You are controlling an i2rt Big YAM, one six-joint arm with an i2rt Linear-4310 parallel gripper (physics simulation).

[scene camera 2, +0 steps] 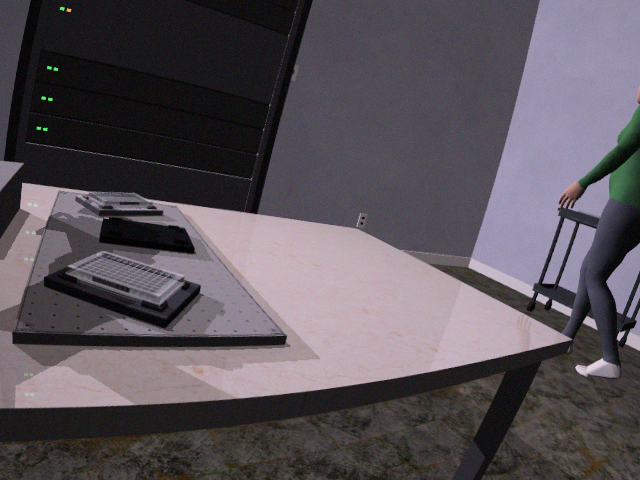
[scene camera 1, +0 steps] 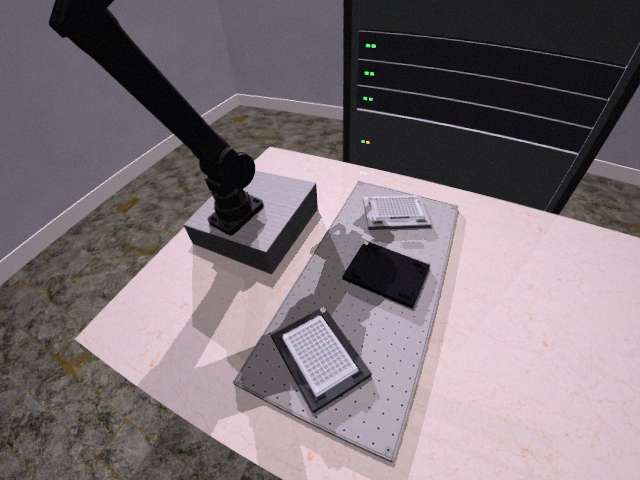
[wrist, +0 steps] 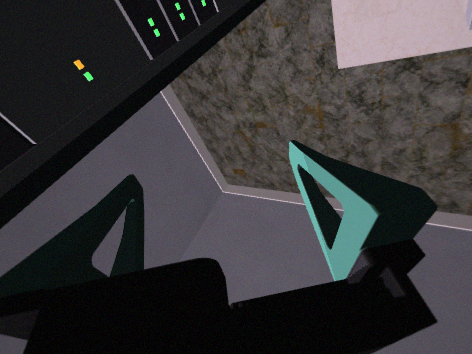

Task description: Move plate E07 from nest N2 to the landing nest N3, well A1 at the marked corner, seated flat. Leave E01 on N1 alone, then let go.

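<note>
A clear-white well plate (scene camera 1: pixel 320 353) (scene camera 2: pixel 126 276) lies in a dark nest (scene camera 1: pixel 336 391) (scene camera 2: pixel 113 302) at the near end of the perforated board. Another white plate (scene camera 1: pixel 397 207) (scene camera 2: pixel 121 199) lies in a lighter grey nest at the far end. A black nest (scene camera 1: pixel 387 273) (scene camera 2: pixel 147 236) between them holds no plate. Nest and plate labels are not readable, so I cannot tell which plate is E07. My gripper (wrist: pixel 213 164) is open and empty in the wrist view, its teal-green fingers wide apart, pointing toward wall and floor. It does not show in the scene views and is away from the plates.
The perforated board (scene camera 1: pixel 398 361) (scene camera 2: pixel 232 310) lies on the pale table (scene camera 1: pixel 516 335) (scene camera 2: pixel 361 310). The black arm (scene camera 1: pixel 144 93) rises from a grey block (scene camera 1: pixel 289 206) left of the board. A dark equipment rack (scene camera 1: pixel 347 77) stands behind the table. A person (scene camera 2: pixel 604 248) stands beside a cart at the right.
</note>
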